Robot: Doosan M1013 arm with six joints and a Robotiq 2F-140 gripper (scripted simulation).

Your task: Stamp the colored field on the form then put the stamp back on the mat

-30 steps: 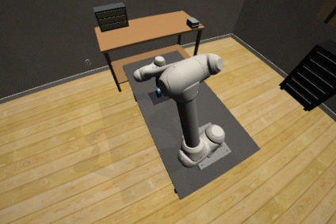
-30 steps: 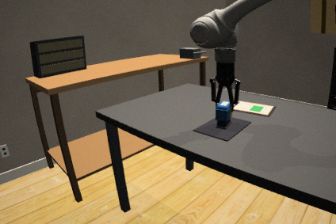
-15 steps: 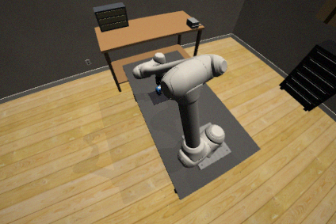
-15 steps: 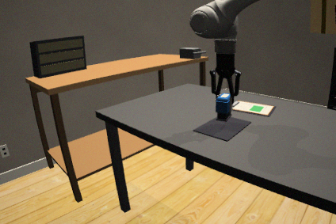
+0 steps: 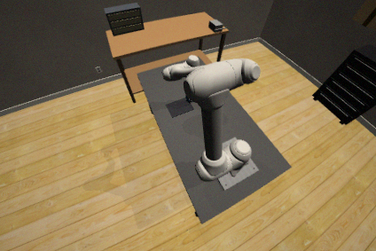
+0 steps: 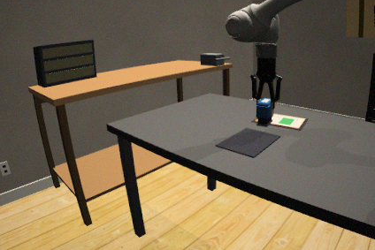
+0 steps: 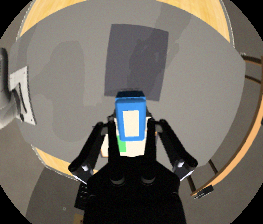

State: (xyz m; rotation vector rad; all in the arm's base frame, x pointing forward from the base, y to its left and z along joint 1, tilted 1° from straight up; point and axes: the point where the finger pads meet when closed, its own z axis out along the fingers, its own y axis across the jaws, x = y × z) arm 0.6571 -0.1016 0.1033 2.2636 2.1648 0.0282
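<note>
My gripper is now 190 mm to the left of the form, 100 mm above it and 20 mm past it. Also, from my hand: dark mat: 120 mm to the left, 110 mm below, 30 mm ahead; then blue stamp: 20 mm below.
</note>
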